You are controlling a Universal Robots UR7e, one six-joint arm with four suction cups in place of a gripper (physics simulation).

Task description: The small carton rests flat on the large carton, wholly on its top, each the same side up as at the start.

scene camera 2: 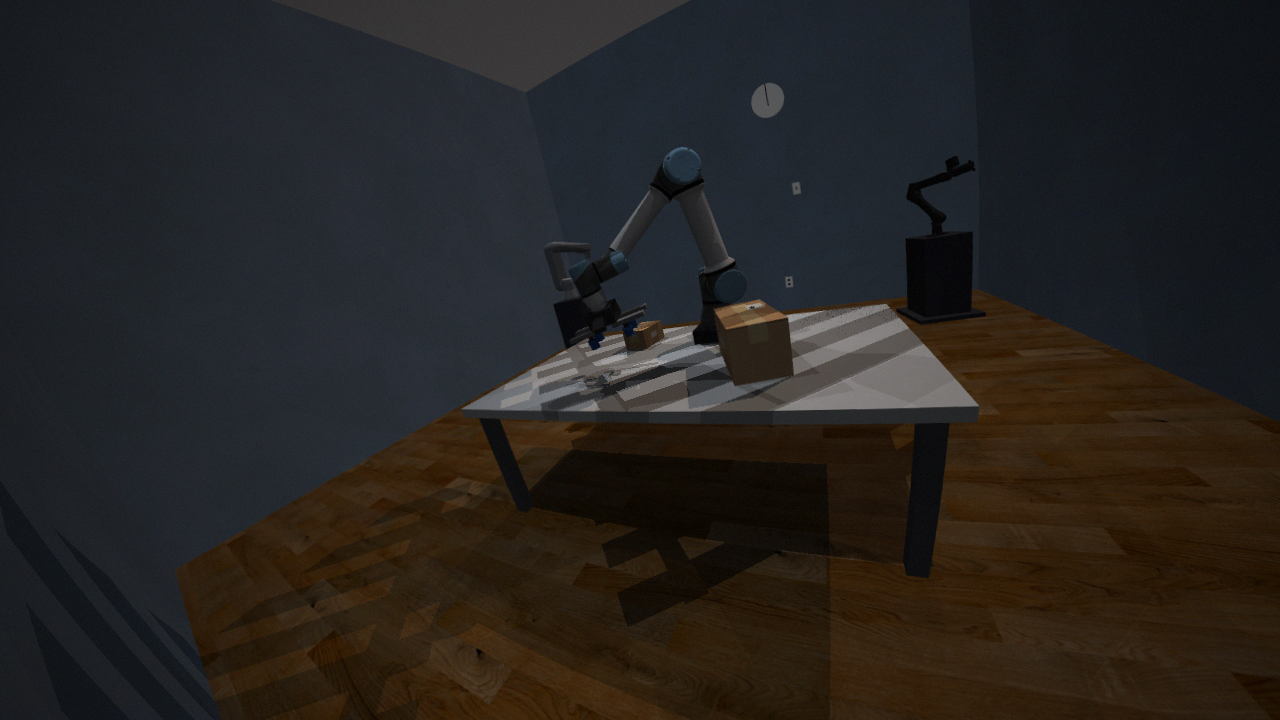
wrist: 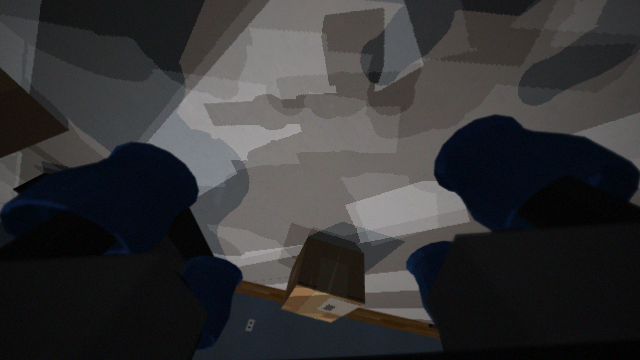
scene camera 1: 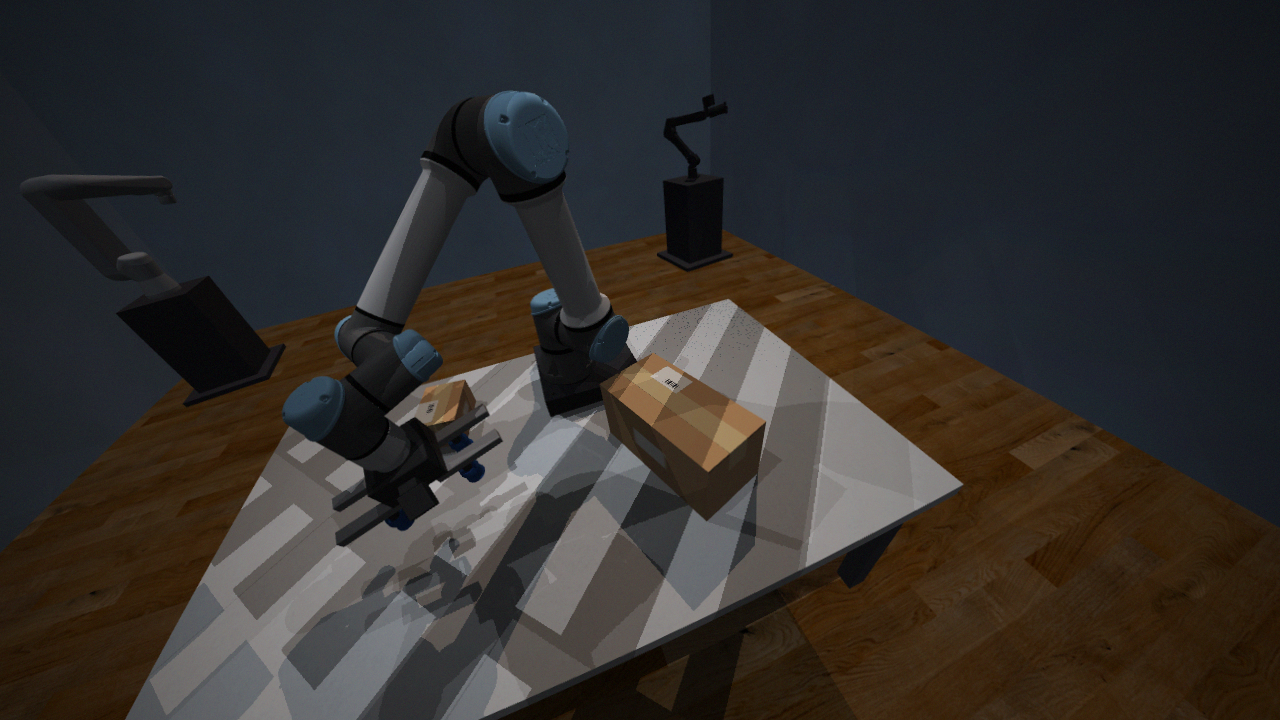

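Seen in the pictures: hand, tool point: [scene camera 2: 615,337] [wrist: 319,228] [scene camera 1: 436,481]; arm's base, link origin: [scene camera 1: 567,366].
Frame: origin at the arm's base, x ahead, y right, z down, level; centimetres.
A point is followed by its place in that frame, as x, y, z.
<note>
The small carton [scene camera 1: 458,399] @(-0.8, 29.2, -2.8) [scene camera 2: 642,335] @(6.4, 31.7, -0.7) [wrist: 332,267] @(5.1, 35.9, 1.1) rests on the white table [scene camera 1: 872,474] @(65.5, -40.3, 5.2) [scene camera 2: 881,380] @(61.1, -40.3, 5.2), behind my gripper in the scene views. A label shows on it in scene camera 1. The large carton [scene camera 1: 684,429] @(45.5, -8.6, -10.4) [scene camera 2: 756,347] @(53.9, -13.3, -4.2) stands on the table to the right, near the arm's base, its top face bare apart from tape and a label. A brown corner at the left edge of the wrist view looks like the large carton [wrist: 25,117] @(27.0, -1.4, 3.1). My gripper [scene camera 1: 435,486] @(27.3, 35.0, -6.5) [scene camera 2: 613,334] @(27.3, 35.0, -6.5) [wrist: 317,220] @(27.3, 35.0, -6.5) is tilted above the table with nothing on its blue cups, apart from both cartons.
The arm's base [scene camera 1: 568,385] @(7.7, 2.7, 0.1) stands at the back of the table, between the cartons. Two other arms on dark pedestals [scene camera 1: 693,219] [scene camera 1: 201,340] [scene camera 2: 938,273] stand on the floor beyond the table. Shadows and light patches cross the table top.
</note>
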